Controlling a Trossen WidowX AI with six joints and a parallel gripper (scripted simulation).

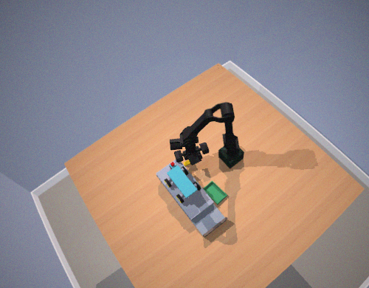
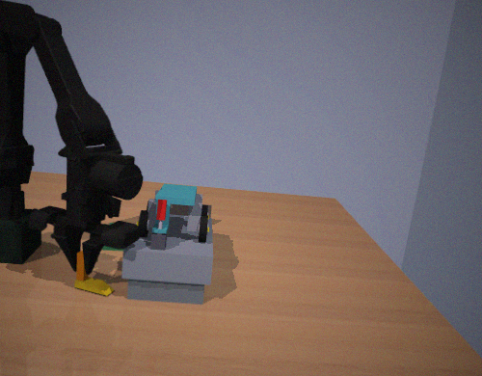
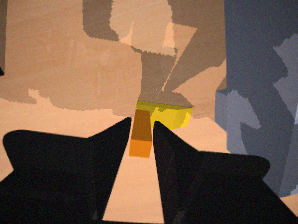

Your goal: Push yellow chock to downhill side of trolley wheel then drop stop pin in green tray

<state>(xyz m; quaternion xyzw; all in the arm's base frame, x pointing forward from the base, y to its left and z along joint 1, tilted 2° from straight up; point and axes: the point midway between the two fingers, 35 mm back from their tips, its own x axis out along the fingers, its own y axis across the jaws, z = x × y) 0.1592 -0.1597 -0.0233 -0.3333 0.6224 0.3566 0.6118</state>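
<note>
My gripper tip is now 22 cm to the right of the green tray, 7 cm short of it and 4 cm above it. Round my gripper tip: red-headed stop pin 13 cm ahead, 10 cm above, 2 cm to the right; then yellow chock 2 cm ahead, 1 cm to the right, 1 cm below; then grey ramp 17 cm ahead, 9 cm to the left, 2 cm above.
</note>
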